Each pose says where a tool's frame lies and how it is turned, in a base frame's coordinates. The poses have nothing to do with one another.
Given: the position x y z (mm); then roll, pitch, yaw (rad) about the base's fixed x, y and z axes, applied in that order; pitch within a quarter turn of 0, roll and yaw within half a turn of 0.
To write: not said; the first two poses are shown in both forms.
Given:
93 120 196 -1.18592 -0.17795 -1.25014
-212 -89 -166 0.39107 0.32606 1.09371
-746 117 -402 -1.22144 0.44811 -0.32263
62 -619 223 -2.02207 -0.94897 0.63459
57 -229 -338 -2.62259 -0.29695 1.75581
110 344 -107 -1.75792 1.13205 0.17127
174 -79 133 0.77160 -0.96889 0.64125
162 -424 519 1.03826 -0.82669 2.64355
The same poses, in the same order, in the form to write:
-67.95 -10.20 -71.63 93 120 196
22.41 18.68 62.66 -212 -89 -166
-69.98 25.67 -18.49 -746 117 -402
-115.86 -54.37 36.36 62 -619 223
-150.26 -17.01 100.60 57 -229 -338
-100.72 64.86 9.81 110 344 -107
44.21 -55.51 36.74 174 -79 133
59.49 -47.37 151.46 162 -424 519

